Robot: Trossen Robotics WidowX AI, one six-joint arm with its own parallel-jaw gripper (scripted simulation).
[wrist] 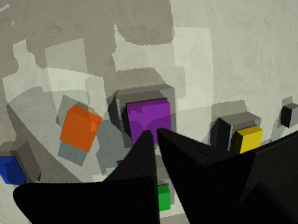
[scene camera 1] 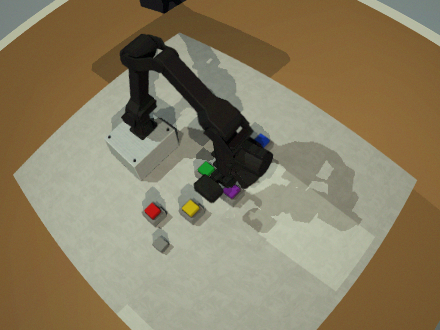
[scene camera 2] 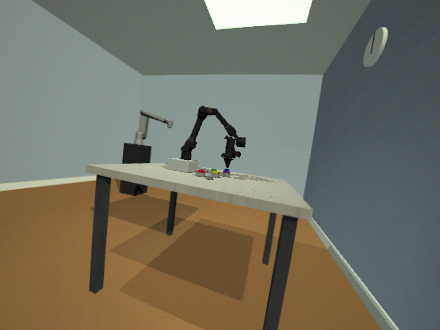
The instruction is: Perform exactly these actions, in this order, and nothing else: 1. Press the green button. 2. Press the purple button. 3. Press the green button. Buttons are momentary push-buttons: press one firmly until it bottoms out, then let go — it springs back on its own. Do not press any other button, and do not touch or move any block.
My gripper [scene camera 1: 231, 185] is shut, holding nothing. Also in view: an orange block [wrist: 80, 127] and a purple button [wrist: 151, 115].
My gripper also shows in the wrist view [wrist: 153, 135]. Scene camera 1 misses the orange block, which is hidden by my gripper.
